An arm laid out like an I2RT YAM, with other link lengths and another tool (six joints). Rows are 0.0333 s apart.
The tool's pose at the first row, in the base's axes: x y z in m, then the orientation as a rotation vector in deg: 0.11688 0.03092 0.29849 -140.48 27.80 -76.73
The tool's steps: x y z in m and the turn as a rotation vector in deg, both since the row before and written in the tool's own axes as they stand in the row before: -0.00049 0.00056 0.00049 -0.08 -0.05 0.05; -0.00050 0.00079 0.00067 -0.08 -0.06 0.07; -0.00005 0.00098 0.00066 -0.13 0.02 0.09; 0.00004 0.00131 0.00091 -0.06 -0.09 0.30; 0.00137 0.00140 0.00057 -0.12 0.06 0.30; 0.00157 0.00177 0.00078 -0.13 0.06 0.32; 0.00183 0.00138 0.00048 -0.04 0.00 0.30; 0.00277 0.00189 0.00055 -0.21 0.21 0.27
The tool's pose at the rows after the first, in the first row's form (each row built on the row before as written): 0.11697 0.03068 0.29764 -140.54 27.91 -76.65; 0.11717 0.03026 0.29659 -140.60 28.04 -76.55; 0.11756 0.02947 0.29580 -140.64 28.25 -76.55; 0.11815 0.02837 0.29481 -140.57 28.62 -76.32; 0.11911 0.02657 0.29494 -140.46 29.08 -76.29; 0.12028 0.02437 0.29494 -140.35 29.57 -76.25; 0.12138 0.02237 0.29545 -140.21 29.95 -76.13; 0.12292 0.01949 0.29638 -140.11 30.48 -76.31
